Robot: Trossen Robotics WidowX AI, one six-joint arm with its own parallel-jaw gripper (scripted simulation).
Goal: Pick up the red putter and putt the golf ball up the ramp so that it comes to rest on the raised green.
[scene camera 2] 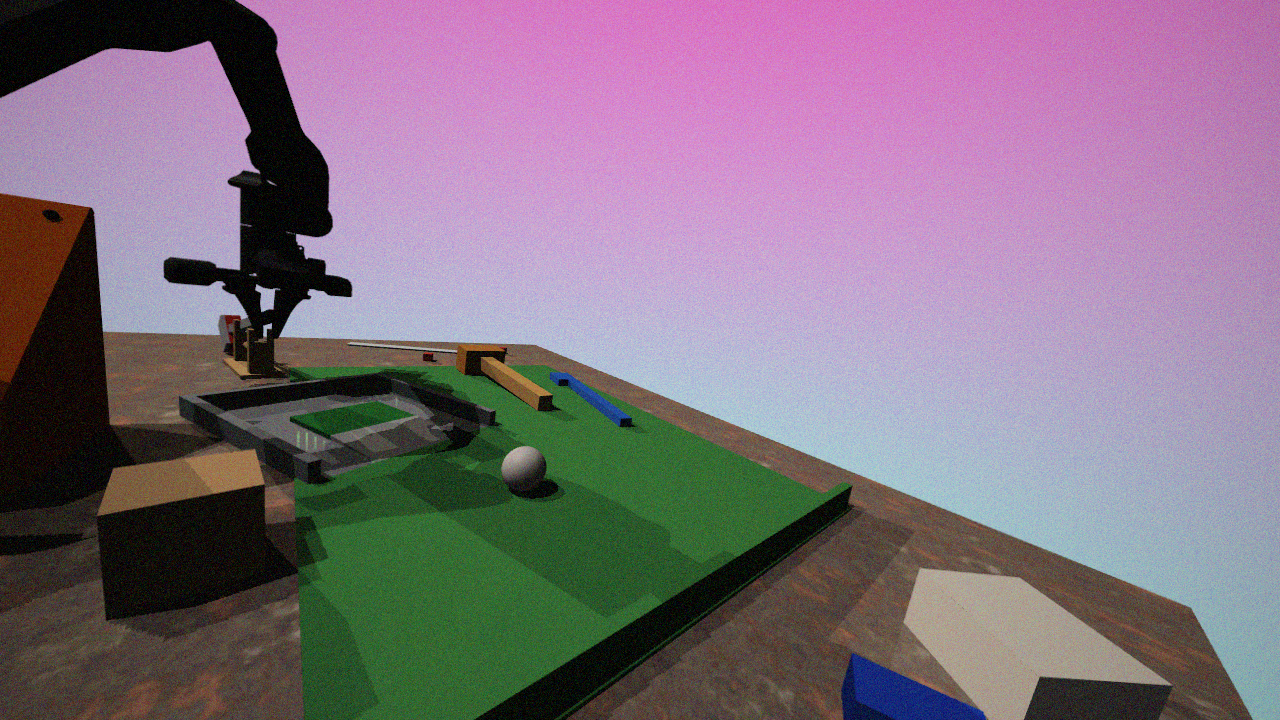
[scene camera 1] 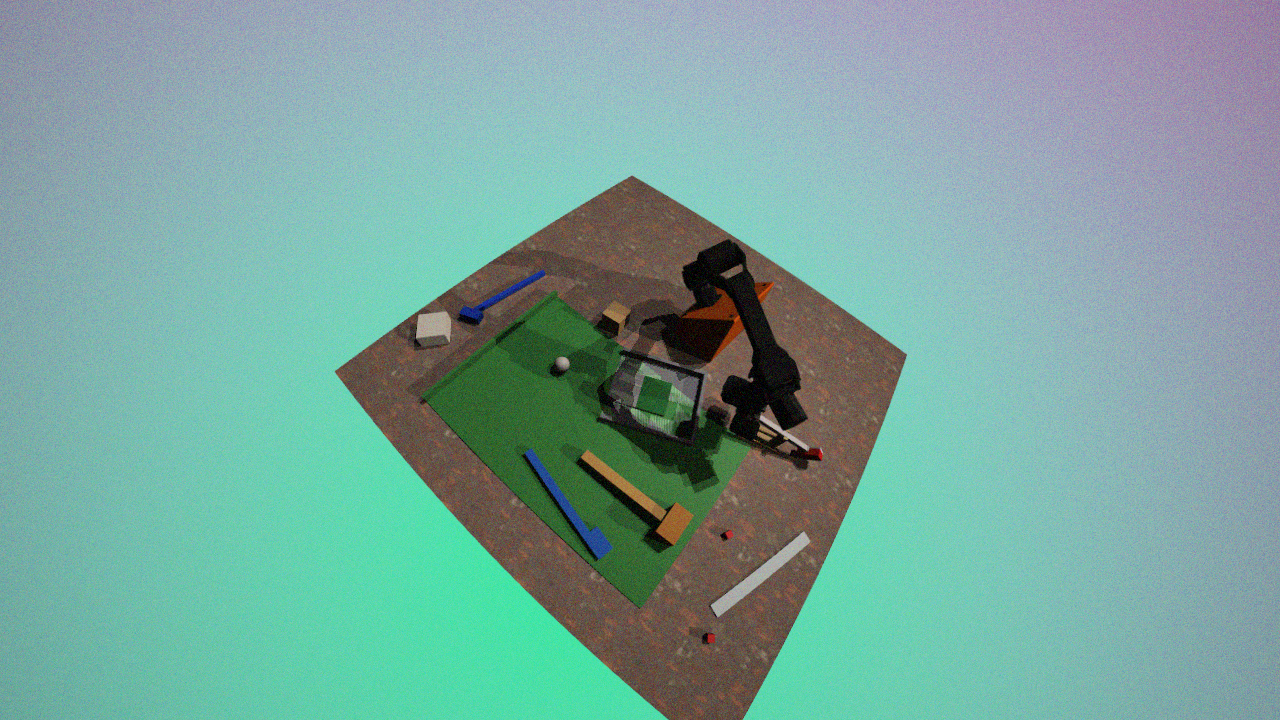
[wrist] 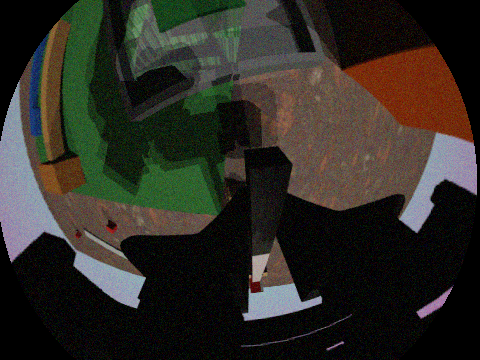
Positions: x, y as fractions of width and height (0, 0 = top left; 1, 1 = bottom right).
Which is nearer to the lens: the tan mallet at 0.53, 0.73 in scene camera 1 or the white block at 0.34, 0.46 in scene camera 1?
The tan mallet.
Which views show the white block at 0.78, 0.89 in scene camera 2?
Scene camera 2 and scene camera 1 only.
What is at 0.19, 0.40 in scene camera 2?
My gripper.
